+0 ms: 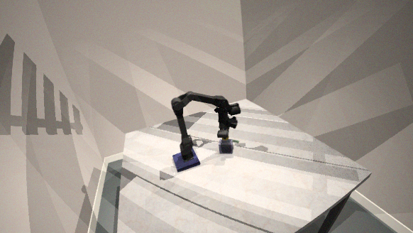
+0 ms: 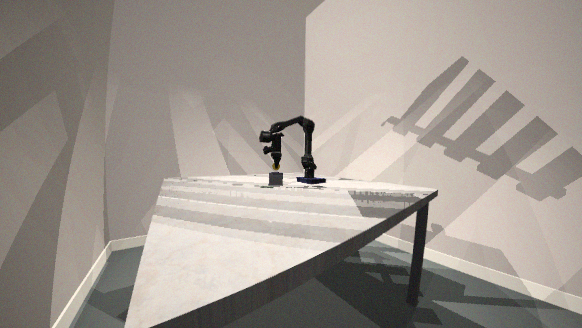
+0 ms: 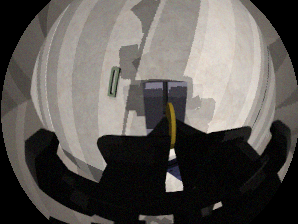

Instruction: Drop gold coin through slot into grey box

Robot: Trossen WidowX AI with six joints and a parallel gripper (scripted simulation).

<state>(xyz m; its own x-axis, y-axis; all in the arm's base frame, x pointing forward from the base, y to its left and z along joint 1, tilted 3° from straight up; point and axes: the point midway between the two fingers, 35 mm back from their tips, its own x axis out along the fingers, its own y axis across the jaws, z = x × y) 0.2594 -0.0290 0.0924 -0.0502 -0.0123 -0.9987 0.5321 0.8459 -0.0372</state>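
Right now the gold coin is 1 cm above my gripper tip.
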